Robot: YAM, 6 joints.
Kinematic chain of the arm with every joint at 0, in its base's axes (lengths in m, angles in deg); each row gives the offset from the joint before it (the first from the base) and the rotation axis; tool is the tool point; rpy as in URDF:
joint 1: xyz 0 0 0.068 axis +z
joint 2: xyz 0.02 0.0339 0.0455 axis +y
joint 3: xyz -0.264 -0.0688 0 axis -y
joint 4: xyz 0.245 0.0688 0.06 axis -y
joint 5: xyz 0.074 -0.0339 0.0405 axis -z
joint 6: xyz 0.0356 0 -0.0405 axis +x
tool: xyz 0 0 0 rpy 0 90 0
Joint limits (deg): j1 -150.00..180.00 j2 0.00..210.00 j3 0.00..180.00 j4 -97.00..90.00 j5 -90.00..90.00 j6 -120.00..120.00
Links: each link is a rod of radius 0.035 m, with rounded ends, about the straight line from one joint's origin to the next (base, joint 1, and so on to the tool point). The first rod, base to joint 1, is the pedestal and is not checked.
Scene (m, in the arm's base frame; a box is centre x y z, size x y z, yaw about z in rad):
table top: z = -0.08
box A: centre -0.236 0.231 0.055 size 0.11 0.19 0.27 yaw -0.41
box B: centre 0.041 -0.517 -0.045 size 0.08 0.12 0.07 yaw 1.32
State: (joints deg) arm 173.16 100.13 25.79 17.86 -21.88 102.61
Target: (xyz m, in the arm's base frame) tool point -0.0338 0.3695 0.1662
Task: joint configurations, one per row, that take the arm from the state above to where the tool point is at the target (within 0.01 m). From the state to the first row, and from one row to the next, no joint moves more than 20 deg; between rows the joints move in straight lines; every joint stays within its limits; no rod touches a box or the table.
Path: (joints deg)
1: 170.21 97.53 30.29 27.16 -35.50 85.48
2: 167.26 94.92 34.79 36.45 -49.13 68.35
3: 164.31 92.32 39.29 45.75 -62.75 51.23
4: 161.35 89.72 43.79 55.04 -76.38 34.10
5: 158.40 87.12 48.28 64.34 -90.00 16.97
6: 147.61 89.16 49.60 57.58 -70.83 34.22
7: 136.81 91.20 50.92 50.81 -51.65 51.47
8: 126.02 93.24 52.24 44.05 -32.48 68.71
9: 115.22 95.28 53.56 37.28 -13.30 85.96
10: 104.42 97.32 54.87 30.52 5.87 103.21
11: 93.91 102.20 50.49 24.14 -13.82 102.61

